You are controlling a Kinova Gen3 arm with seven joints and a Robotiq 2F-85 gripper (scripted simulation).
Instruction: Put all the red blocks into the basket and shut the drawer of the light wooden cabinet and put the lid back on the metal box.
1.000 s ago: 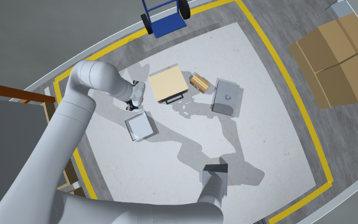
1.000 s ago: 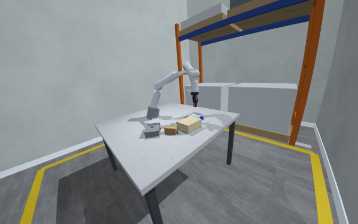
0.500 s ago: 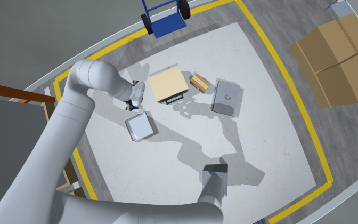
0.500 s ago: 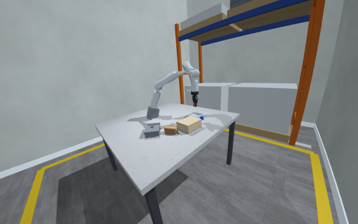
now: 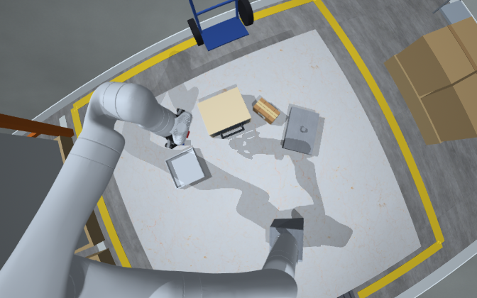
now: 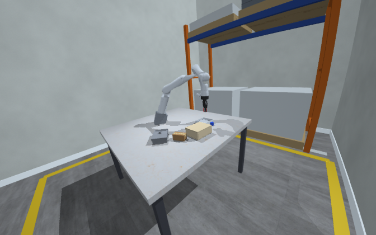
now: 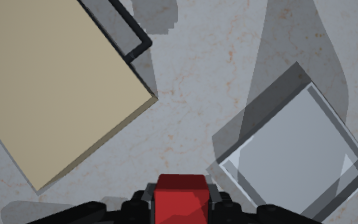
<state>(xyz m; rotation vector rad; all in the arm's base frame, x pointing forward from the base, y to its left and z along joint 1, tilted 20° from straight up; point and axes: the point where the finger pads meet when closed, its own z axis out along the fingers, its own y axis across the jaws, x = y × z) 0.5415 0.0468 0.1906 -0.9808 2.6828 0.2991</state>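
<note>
My hand is 9 cm past the basket, 11 cm to the right of it and 17 cm above it. The rest, counted from my hand: light wooden cabinet: 2 cm ahead, 17 cm to the right, 15 cm below; cardboard box: 6 cm behind, 34 cm to the right, 15 cm below; drawer: 1 cm ahead, 17 cm to the right, 15 cm below.
</note>
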